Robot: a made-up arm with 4 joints.
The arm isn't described. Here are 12 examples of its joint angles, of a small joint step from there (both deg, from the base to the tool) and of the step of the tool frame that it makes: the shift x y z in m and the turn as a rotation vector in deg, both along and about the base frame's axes.
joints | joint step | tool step
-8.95 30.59 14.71 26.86 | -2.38 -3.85 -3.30 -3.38 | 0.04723 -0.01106 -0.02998 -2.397 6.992 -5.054
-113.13 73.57 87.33 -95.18 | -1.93 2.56 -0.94 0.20 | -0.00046 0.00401 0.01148 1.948 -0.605 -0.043
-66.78 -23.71 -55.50 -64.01 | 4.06 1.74 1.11 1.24 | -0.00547 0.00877 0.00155 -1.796 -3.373 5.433
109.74 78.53 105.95 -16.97 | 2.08 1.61 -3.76 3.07 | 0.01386 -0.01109 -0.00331 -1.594 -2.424 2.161
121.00 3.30 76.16 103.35 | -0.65 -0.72 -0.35 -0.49 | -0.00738 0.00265 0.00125 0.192 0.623 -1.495
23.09 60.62 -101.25 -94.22 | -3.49 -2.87 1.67 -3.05 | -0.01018 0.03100 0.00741 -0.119 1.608 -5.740
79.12 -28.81 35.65 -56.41 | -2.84 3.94 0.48 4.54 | -0.00878 -0.00074 -0.00175 0.332 -2.726 1.552
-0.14 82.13 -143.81 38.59 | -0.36 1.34 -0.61 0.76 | -0.00113 -0.00504 0.00217 0.248 0.418 0.989
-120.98 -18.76 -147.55 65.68 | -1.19 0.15 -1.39 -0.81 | 0.00201 0.00713 0.00304 1.659 -0.052 -2.517
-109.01 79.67 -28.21 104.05 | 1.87 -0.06 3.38 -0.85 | -0.00849 0.00722 0.01061 -1.630 -2.304 -0.188
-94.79 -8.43 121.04 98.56 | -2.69 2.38 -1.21 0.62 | 0.00091 0.00365 0.00822 2.272 0.040 -1.148
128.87 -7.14 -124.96 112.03 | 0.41 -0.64 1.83 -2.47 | 0.00191 0.00111 -0.00015 0.038 0.126 -0.393
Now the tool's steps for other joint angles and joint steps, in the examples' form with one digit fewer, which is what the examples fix.
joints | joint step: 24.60 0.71 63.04 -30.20 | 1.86 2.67 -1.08 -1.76
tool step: -0.0219 0.0162 -0.0150 -2.12 2.16 3.70
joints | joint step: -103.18 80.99 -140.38 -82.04 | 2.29 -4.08 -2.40 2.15
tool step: 0.0155 0.0142 -0.0039 -2.40 1.68 -0.04
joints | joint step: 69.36 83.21 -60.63 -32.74 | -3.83 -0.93 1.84 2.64
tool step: -0.0345 0.0202 -0.0166 3.98 5.32 -2.42
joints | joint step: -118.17 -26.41 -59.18 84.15 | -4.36 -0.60 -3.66 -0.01
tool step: -0.0460 0.0108 -0.0099 2.48 1.65 -6.66
